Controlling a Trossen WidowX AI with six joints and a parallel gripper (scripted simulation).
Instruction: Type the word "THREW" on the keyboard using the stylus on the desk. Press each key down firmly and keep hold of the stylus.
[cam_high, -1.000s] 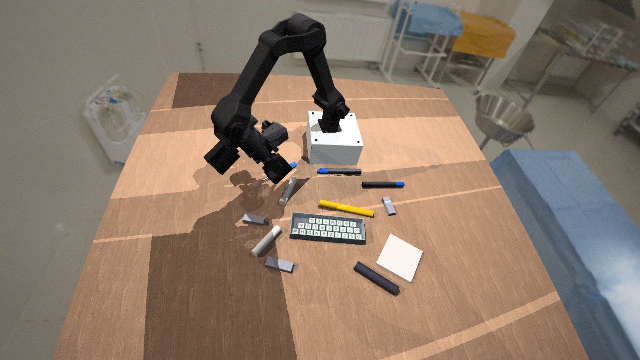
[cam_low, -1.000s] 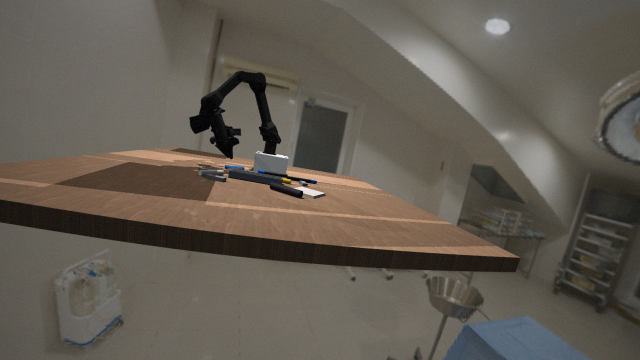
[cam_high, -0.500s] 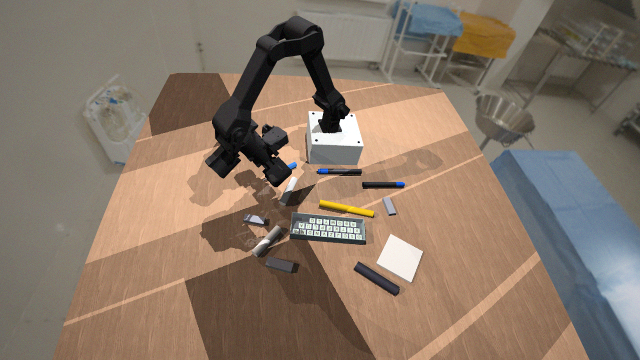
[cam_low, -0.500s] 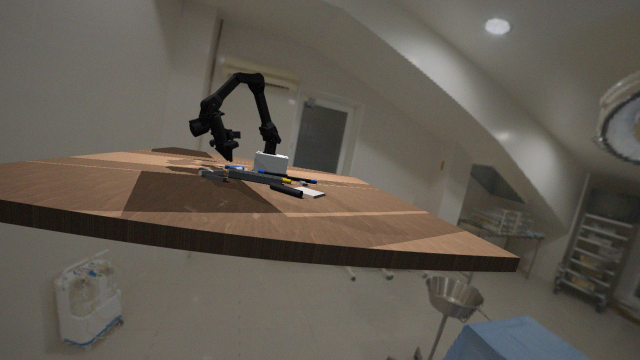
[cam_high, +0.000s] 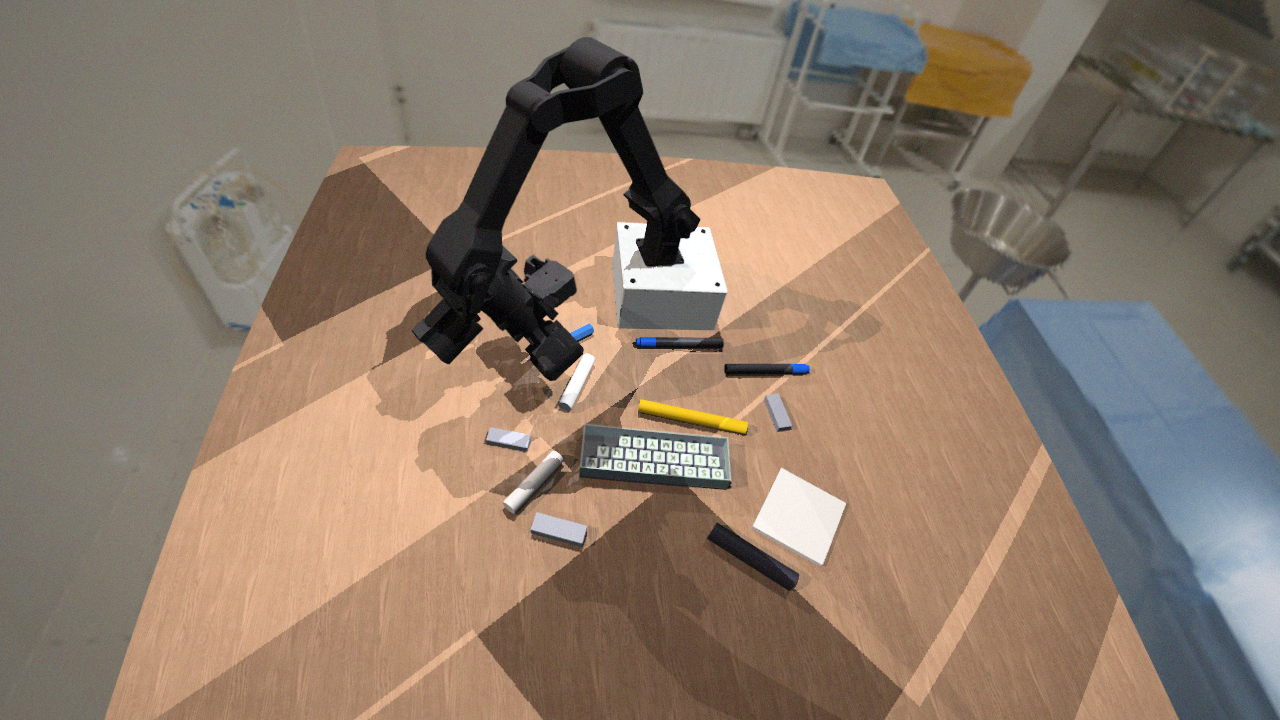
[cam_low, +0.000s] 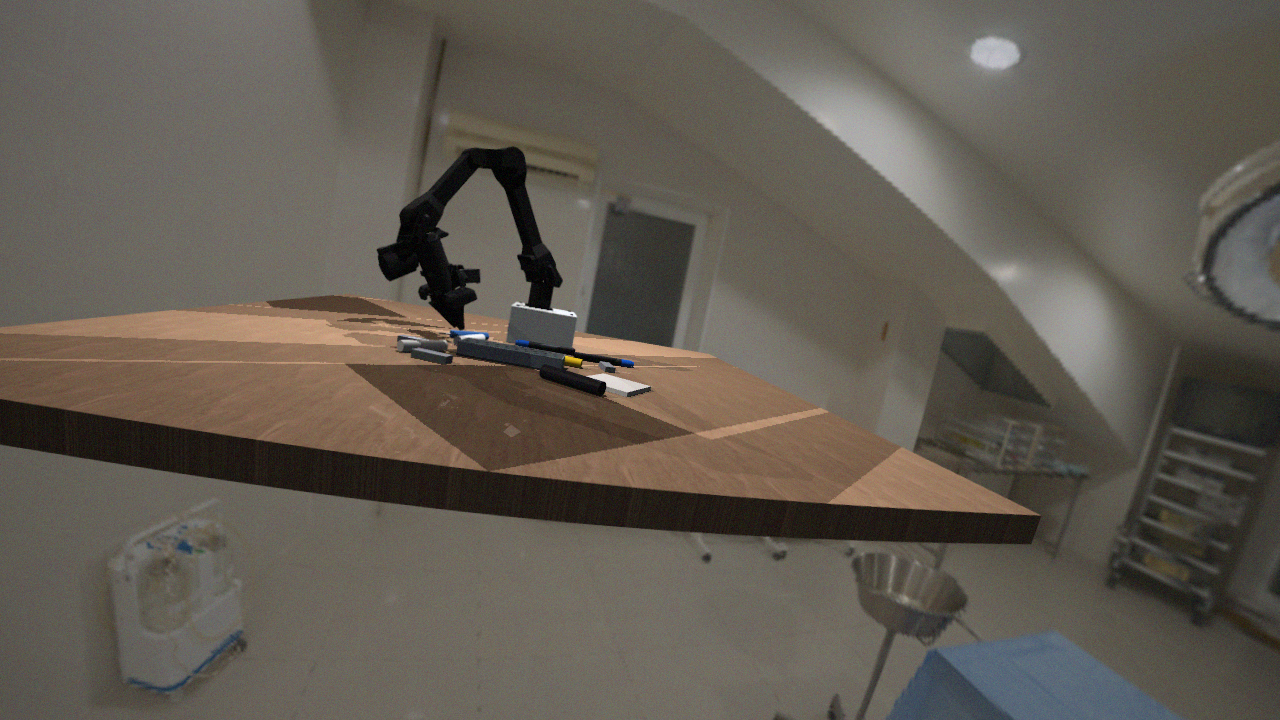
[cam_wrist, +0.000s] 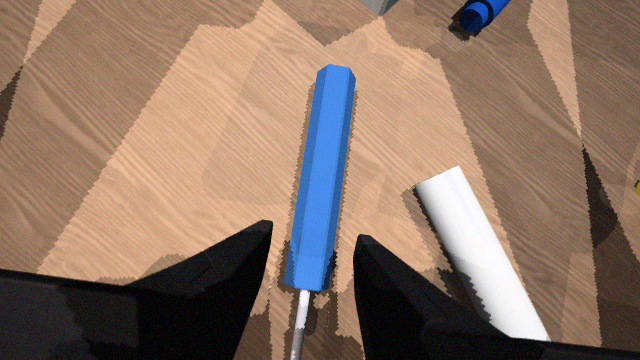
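My gripper tip is now 10 mm above the blue stylus. From my gripper tip the other things lie so: grey block (150 mm ahead, 90 mm to the right, 20 mm below); dark cylinder (370 mm ahead, 180 mm to the left, 10 mm below); yellow pen (160 mm ahead, 170 mm to the left, 10 mm below).
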